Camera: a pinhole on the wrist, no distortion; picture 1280 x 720 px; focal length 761.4 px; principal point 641.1 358.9 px. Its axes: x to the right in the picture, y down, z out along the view. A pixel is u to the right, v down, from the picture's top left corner.
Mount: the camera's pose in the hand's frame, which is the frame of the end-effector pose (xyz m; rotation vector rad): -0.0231 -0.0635 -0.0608 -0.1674 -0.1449 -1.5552
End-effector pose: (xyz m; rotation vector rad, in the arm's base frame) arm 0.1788 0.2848 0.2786 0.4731 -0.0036 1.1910
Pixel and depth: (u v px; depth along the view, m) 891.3 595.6 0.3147
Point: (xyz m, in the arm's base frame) 0.3648 0.2322 0.5033
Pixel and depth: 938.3 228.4 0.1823
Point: 0.2782 0.1644 0.3512
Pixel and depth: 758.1 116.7 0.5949
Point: 0.2657 -0.1000 0.7055
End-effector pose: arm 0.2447 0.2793 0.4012 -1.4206 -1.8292 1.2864
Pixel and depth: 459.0 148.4 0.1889
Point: 0.1831 0.1678 0.3466
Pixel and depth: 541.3 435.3 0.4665
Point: -0.0367 0.1630 0.1497
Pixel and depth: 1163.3 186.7 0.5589
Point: -0.3233 -0.0664 0.4680
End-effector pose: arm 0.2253 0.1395 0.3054 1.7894 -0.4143 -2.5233
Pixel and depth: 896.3 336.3 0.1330
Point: 0.1718 0.2376 0.3341
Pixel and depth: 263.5 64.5 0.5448
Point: -0.1310 -0.0324 0.7172
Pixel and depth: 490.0 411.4 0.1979
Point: 0.1095 0.1524 0.3538
